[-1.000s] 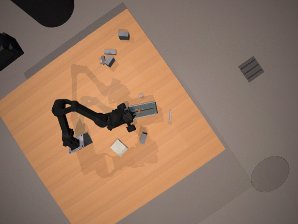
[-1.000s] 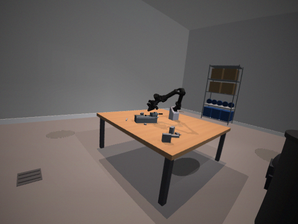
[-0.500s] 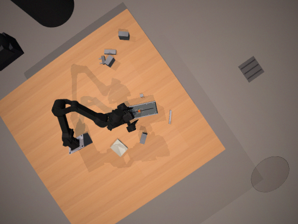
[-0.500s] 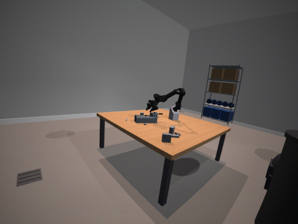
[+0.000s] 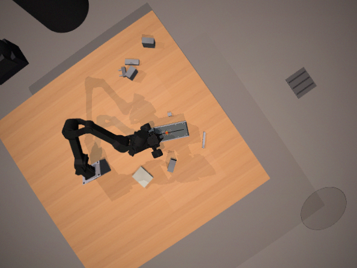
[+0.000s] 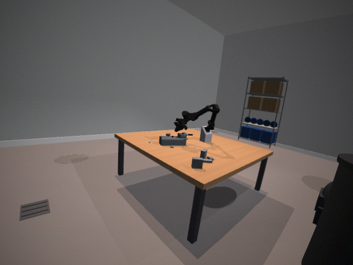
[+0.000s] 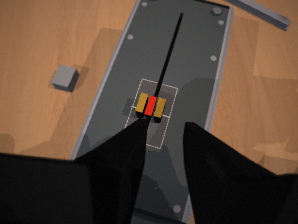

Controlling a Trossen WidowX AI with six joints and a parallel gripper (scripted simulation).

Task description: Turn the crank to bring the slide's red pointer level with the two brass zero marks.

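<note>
The red pointer is 3 cm ahead of my gripper tip, 1 cm to the left of it and 5 cm below it. The rest, counted from my gripper tip: small grey cube 9 cm ahead, 10 cm to the left, 12 cm below; then thin grey bar 20 cm ahead, 14 cm to the right, 13 cm below; then dark crank handle 14 cm behind, 8 cm to the left, 2 cm below.
</note>
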